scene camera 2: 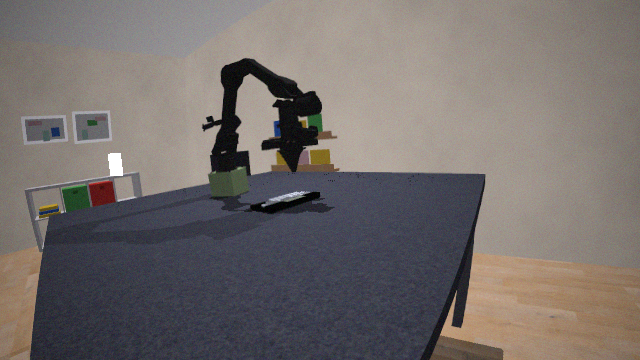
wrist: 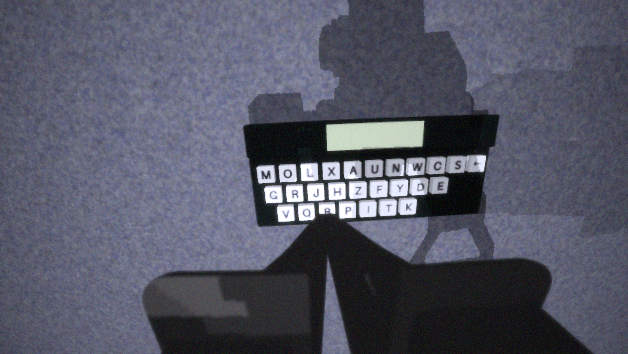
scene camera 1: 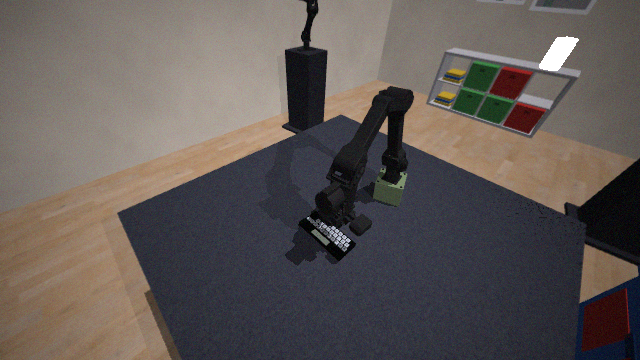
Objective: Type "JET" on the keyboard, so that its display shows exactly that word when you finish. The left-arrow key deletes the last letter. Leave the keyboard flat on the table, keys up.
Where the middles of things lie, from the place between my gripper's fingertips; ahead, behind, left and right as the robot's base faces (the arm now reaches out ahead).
Labels:
Right now my hand is 5 cm to the left of the black keyboard (scene camera 1: 326, 235) and 8 cm above it.

